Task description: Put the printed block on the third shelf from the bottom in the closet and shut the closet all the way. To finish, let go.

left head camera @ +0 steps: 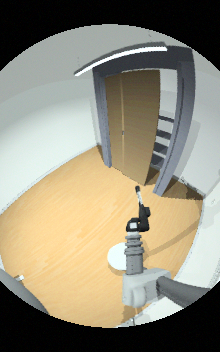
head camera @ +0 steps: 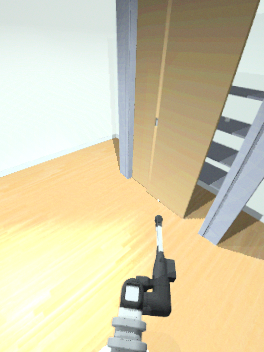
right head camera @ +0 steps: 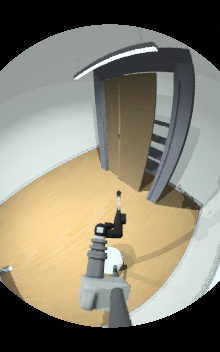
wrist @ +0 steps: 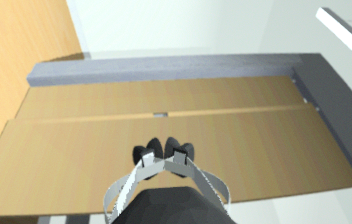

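Where they show: gripper, fingertip midpoint: [left head camera: 136, 186] [head camera: 158, 216] [right head camera: 118, 191] [wrist: 163, 150]; robot's base, link origin: [left head camera: 122, 255] [right head camera: 107, 259].
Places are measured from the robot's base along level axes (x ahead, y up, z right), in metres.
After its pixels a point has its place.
The closet's wooden folding door [head camera: 187, 100] @(x 1.488, y 1.227, z 0.296 m) [left head camera: 141, 120] @(x 1.455, y 1.239, z 0.332 m) [right head camera: 137, 125] @(x 1.449, y 1.234, z 0.339 m) [wrist: 260, 155] @(x 1.458, y 1.501, z 0.329 m) covers the left and middle of the opening. A gap at its right shows several dark shelves, among them a lower one [head camera: 222, 152] @(x 1.693, y 0.684, z 0.833 m) [left head camera: 160, 147] @(x 1.667, y 0.683, z 0.849 m). A small handle [head camera: 156, 121] @(x 1.698, y 0.967, z 0.081 m) [left head camera: 123, 133] @(x 1.668, y 0.953, z 0.092 m) [right head camera: 119, 136] @(x 1.694, y 0.965, z 0.090 m) [wrist: 160, 115] @(x 1.699, y 0.961, z 0.084 m) sits by the door's fold line. My gripper [head camera: 158, 219] @(x 0.535, y 0.959, z 0.081 m) [left head camera: 137, 188] @(x 0.535, y 0.959, z 0.081 m) [right head camera: 119, 193] @(x 0.535, y 0.959, z 0.081 m) [wrist: 163, 150] @(x 0.535, y 0.959, z 0.081 m) is shut and empty, in front of the door and apart from it. A small pale patch shows on one shelf in the head view, too small to identify. The printed block cannot be made out.
The closet's grey-blue right post [head camera: 237, 185] @(x 1.074, y 0.740, z 0.726 m) [left head camera: 179, 115] @(x 1.098, y 1.442, z 0.699 m) [right head camera: 173, 125] @(x 1.093, y 1.375, z 0.688 m) stands beyond the gap, and its left post [head camera: 126, 95] @(x 1.956, y 1.141, z -0.262 m) [wrist: 150, 70] @(x 1.939, y 0.906, z -0.243 m) beside the door. A white wall [head camera: 55, 75] @(x 2.600, y 1.240, z -1.390 m) is at the left. A lamp [left head camera: 120, 56] @(x 1.636, y 2.300, z 0.106 m) [right head camera: 115, 59] hangs above.
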